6 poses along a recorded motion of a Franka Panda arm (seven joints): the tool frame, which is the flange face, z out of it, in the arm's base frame.
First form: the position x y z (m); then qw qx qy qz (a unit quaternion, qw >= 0).
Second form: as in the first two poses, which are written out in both.
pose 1, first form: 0.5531, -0.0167, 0.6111, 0.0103, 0.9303, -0.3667, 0.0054
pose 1, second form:
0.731, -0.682, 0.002
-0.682, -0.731, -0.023
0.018, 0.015, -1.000
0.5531, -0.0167, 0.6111

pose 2, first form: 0.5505, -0.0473, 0.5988, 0.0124, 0.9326, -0.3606, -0.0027
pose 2, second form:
0.740, -0.673, -0.014
-0.673, -0.740, -0.021
0.004, 0.025, -1.000
0.5505, -0.0473, 0.5988

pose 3, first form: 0.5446, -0.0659, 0.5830, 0.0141, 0.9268, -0.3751, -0.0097
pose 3, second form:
0.718, -0.695, -0.029
-0.696, -0.718, -0.019
-0.007, 0.033, -0.999
0.5446, -0.0659, 0.5830

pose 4, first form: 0.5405, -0.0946, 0.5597, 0.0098, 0.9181, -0.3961, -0.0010
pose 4, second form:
0.686, -0.727, -0.010
-0.727, -0.686, -0.017
0.006, 0.019, -1.000
0.5405, -0.0946, 0.5597

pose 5, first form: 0.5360, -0.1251, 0.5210, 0.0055, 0.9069, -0.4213, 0.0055
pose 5, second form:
0.645, -0.764, 0.005
-0.764, -0.645, -0.015
0.015, 0.005, -1.000
0.5360, -0.1251, 0.5210

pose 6, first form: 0.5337, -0.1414, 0.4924, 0.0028, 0.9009, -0.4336, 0.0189
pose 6, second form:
0.623, -0.781, 0.032
-0.781, -0.624, -0.021
0.036, -0.011, -0.999
0.5337, -0.1414, 0.4924

